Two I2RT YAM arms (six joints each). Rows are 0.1 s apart.
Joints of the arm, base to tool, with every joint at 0 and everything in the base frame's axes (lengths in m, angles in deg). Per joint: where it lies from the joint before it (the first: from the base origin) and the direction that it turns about. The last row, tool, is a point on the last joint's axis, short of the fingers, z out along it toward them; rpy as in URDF.
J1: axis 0 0 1 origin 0.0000 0.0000 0.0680
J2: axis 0 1 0 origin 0.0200 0.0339 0.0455
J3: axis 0 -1 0 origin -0.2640 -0.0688 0.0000
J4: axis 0 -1 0 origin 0.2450 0.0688 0.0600
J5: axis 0 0 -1 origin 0.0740 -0.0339 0.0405
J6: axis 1 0 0 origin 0.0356 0.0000 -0.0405
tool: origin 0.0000 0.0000 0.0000 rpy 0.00 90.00 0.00
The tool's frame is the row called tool.
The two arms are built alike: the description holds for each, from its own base.
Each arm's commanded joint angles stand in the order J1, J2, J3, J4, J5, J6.
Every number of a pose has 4 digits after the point. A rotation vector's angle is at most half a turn.
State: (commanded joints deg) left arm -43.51 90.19 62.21 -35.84 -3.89 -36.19; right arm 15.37 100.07 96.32 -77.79 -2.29 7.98
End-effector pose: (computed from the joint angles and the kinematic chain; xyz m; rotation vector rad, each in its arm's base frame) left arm 0.2292 -0.2142 0.2173 0.1527 2.7244 -0.3354; right arm 0.3185 0.0890 0.3089 -0.1980 2.9968 0.1037
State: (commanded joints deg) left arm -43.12 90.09 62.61 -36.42 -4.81 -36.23; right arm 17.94 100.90 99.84 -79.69 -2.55 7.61
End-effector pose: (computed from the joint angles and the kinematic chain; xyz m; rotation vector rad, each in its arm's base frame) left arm 0.2310 -0.2122 0.2194 0.1371 2.7178 -0.3147; right arm 0.3169 0.1043 0.3201 -0.2747 2.9790 0.1185
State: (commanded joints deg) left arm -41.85 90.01 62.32 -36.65 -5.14 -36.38; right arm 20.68 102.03 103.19 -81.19 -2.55 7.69
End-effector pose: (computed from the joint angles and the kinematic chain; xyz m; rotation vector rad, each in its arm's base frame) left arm 0.2347 -0.2060 0.2181 0.1021 2.7215 -0.2964; right arm 0.3154 0.1207 0.3287 -0.3430 2.9613 0.1280
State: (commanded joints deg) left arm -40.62 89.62 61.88 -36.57 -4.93 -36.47; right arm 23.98 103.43 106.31 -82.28 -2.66 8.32
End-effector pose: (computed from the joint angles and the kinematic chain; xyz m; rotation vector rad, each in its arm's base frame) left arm 0.2377 -0.1998 0.2179 0.0719 2.7223 -0.2952; right arm 0.3129 0.1410 0.3348 -0.4114 2.9448 0.1430
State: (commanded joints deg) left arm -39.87 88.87 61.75 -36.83 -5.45 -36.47; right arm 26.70 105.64 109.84 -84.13 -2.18 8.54
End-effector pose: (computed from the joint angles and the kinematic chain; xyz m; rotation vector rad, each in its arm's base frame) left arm 0.2388 -0.1950 0.2208 0.0506 2.7119 -0.2862; right arm 0.3123 0.1586 0.3376 -0.4756 2.9445 0.1336
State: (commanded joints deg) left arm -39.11 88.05 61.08 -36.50 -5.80 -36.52; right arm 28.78 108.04 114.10 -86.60 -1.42 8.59
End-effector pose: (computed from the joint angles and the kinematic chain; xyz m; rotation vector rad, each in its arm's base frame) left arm 0.2393 -0.1899 0.2218 0.0288 2.7011 -0.2823; right arm 0.3125 0.1727 0.3420 -0.5273 2.9441 0.1144
